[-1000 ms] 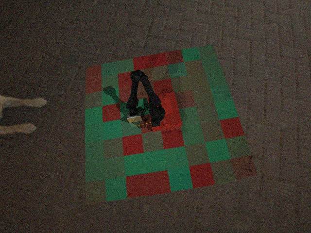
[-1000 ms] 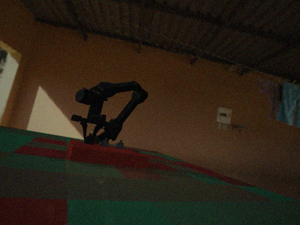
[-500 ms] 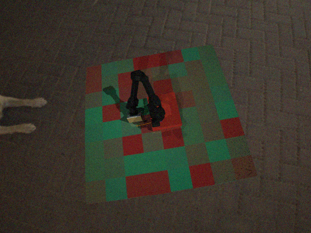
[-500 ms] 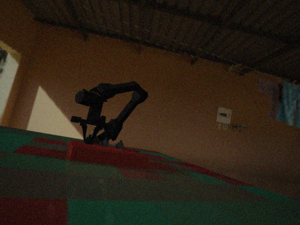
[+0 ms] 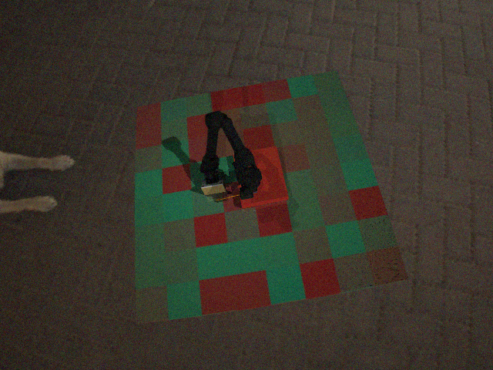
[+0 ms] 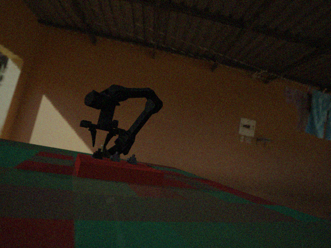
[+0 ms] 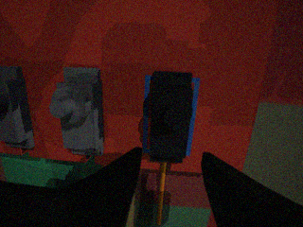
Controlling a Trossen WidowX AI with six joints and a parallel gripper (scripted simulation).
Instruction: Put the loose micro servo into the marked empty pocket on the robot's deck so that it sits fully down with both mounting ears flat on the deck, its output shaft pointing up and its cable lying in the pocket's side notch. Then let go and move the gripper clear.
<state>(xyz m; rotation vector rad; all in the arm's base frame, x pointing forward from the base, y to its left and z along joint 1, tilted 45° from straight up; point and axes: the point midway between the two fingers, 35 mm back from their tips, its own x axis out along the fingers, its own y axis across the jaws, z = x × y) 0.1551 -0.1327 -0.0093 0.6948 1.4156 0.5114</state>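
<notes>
Right now my gripper tip is 13 cm short of the red deck, 7 cm to the right of it and 6 cm above it.
</notes>
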